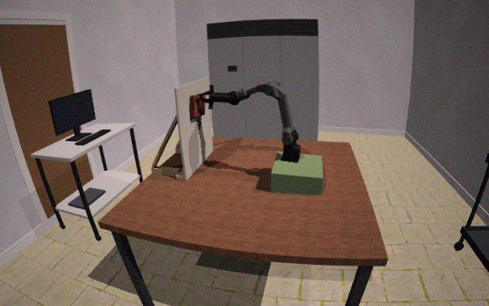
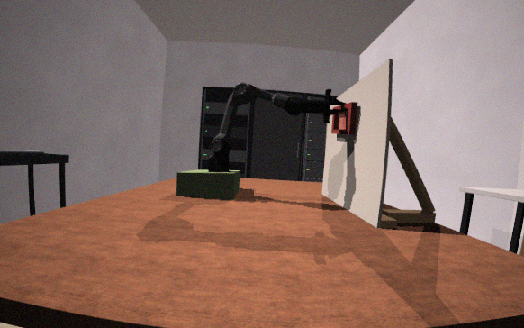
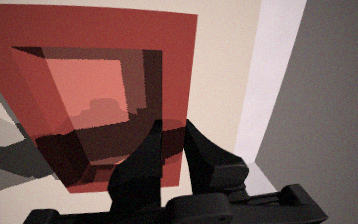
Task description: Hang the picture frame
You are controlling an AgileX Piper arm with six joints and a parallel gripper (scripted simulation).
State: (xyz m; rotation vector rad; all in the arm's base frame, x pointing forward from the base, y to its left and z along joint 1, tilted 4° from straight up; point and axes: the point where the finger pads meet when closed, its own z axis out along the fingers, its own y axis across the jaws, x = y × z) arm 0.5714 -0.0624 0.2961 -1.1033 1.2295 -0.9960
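The red picture frame is 10 mm ahead of my hand, 20 mm to the left of it and 50 mm below it. Round my hand: beige board (30 mm ahead, 10 mm to the left, 180 mm below).
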